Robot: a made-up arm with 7 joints.
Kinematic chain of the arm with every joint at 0, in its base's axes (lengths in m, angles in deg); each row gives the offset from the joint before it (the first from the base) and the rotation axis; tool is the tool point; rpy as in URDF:
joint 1: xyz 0 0 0.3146 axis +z
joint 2: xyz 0 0 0 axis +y
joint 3: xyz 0 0 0.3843 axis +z
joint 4: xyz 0.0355 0 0 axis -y
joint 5: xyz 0.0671 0 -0.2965 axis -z
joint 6: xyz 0 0 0 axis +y
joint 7: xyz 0.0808 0 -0.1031 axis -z
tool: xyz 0 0 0 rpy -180 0 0
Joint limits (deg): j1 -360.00..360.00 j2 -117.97..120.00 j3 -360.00..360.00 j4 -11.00..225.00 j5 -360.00..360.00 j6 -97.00..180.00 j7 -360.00..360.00
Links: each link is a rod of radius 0.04 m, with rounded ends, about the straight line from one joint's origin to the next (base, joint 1, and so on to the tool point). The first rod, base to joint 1, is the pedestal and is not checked.
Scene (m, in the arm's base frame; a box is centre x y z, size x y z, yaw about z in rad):
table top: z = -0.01
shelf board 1: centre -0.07 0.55 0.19 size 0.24 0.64 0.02 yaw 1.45
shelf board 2: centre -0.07 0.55 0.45 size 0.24 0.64 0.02 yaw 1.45
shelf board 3: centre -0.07 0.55 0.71 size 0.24 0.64 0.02 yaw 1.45
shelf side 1: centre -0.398 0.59 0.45 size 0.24 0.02 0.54 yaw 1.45
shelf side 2: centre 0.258 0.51 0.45 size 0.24 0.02 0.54 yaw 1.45
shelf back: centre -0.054 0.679 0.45 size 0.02 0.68 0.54 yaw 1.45
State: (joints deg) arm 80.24 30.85 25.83 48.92 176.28 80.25 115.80
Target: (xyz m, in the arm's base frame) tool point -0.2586 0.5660 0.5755
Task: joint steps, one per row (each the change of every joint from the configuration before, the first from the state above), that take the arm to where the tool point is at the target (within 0.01 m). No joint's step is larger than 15 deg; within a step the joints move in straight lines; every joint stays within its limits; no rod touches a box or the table.
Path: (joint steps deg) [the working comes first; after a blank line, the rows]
Joints at the target: 91.56 30.54 33.03 85.95 175.58 83.02 115.80
Straight joint move there: touches shelf board 2.

1: 0.90 -7.78 2.05 -11.74 -0.71 -1.44 0.00
2: 0.90 -7.78 2.04 -11.74 -0.72 -1.43 0.00
3: 5.71 -6.82 2.79 13.62 -0.33 2.04 0.00
4: 5.70 -6.81 2.78 13.61 -0.34 2.04 0.00
5: -0.63 9.62 -0.82 11.09 0.47 0.52 0.00
6: -0.63 9.63 -0.82 11.10 0.46 0.52 0.00
7: -0.63 9.63 -0.82 11.09 0.47 0.52 0.00

